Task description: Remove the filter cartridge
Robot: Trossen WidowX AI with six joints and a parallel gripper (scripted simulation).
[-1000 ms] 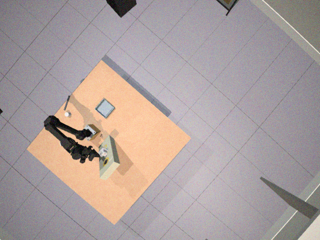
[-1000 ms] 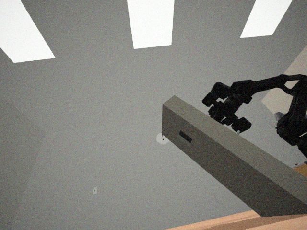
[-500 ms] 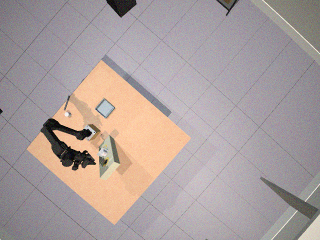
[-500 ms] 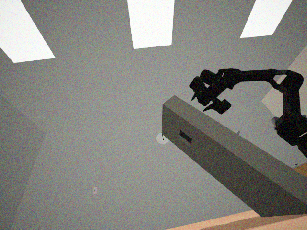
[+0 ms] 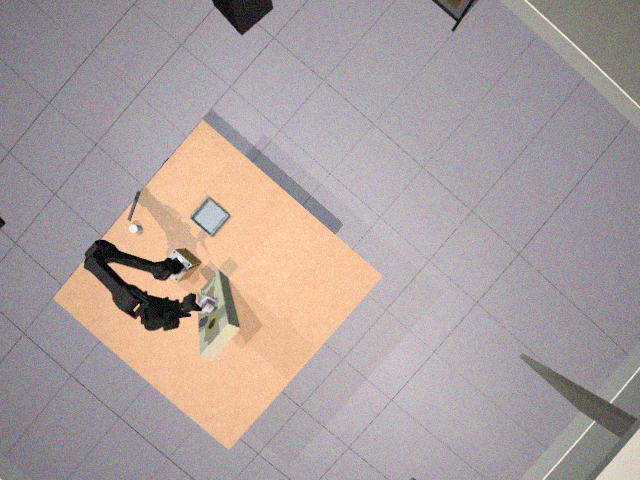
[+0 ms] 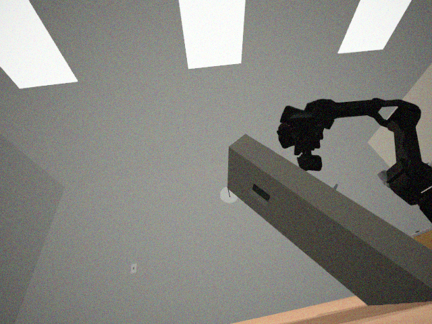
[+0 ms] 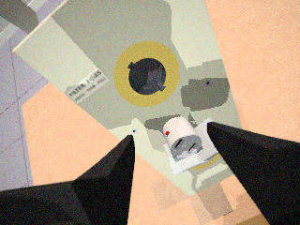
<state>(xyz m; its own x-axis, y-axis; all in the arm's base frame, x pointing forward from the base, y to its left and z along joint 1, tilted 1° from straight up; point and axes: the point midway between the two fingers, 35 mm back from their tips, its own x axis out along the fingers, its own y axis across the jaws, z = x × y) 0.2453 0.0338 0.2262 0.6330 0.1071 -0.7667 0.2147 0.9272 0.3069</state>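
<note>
Right now my gripper tip is 9 cm above the round filter cartridge. The rest, counted from my gripper tip: light blue square tray 36 cm behind, 23 cm to the left, 30 cm below.
</note>
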